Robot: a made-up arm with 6 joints.
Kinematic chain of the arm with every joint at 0, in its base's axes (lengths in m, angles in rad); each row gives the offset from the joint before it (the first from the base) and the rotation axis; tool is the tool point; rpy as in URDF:
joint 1: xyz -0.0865 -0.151 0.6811 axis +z
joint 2: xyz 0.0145 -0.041 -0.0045 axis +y
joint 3: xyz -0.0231 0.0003 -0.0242 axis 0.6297 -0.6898 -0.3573
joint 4: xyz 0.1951 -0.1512 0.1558 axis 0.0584 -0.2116 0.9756
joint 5: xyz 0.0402 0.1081 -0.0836 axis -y
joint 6: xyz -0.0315 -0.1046 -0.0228 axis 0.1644 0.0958 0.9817
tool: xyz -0.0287 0.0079 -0.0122 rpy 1.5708 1.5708 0
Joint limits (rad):
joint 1: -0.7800..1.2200
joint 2: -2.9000..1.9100
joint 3: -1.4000..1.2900
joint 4: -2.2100..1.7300
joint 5: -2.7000..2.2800
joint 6: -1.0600..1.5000
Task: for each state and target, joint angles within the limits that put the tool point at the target. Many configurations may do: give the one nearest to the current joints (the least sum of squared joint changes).
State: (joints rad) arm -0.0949 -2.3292 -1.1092 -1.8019 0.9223 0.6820
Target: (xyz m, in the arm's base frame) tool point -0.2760 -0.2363 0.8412
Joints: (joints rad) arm -0.5155 -2.5635 -1.0988 -1.3009 1.4397 0.6202
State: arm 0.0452 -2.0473 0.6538 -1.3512 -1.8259 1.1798
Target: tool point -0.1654 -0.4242 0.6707
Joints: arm 0.0142 -2.2113 0.5947 -1.4589 -1.6166 1.2499
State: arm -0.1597 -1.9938 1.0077 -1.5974 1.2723 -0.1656
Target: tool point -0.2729 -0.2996 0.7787
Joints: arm -0.7800 -2.2320 0.5960 -1.5864 0.9709 -0.1592
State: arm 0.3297 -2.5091 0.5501 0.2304 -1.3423 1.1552
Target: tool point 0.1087 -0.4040 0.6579
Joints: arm 0.7582 -2.5538 0.9646 0.2303 -1.4653 1.1724
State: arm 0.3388 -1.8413 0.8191 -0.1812 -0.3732 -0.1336
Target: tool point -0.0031 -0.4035 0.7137
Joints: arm 0.2988 -1.7931 0.9917 0.1972 -0.4512 0.1950
